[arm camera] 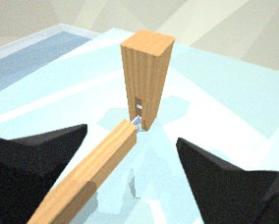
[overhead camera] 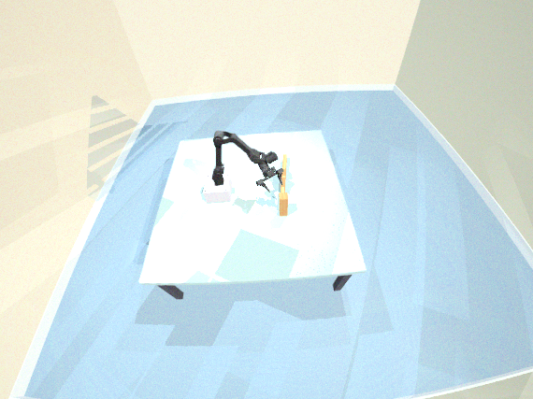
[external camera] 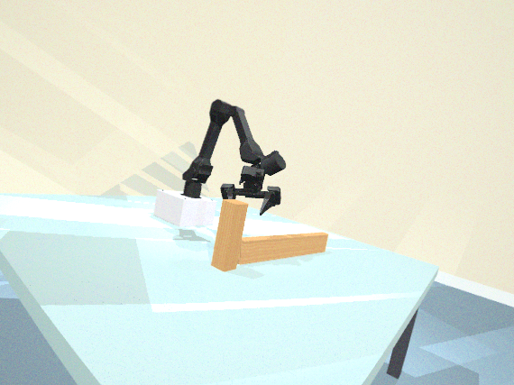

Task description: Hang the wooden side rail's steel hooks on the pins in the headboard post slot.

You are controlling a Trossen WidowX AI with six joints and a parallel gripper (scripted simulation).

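My gripper tip is 3 cm short of the wooden headboard post, 10 cm to the left of it and 5 cm above it.
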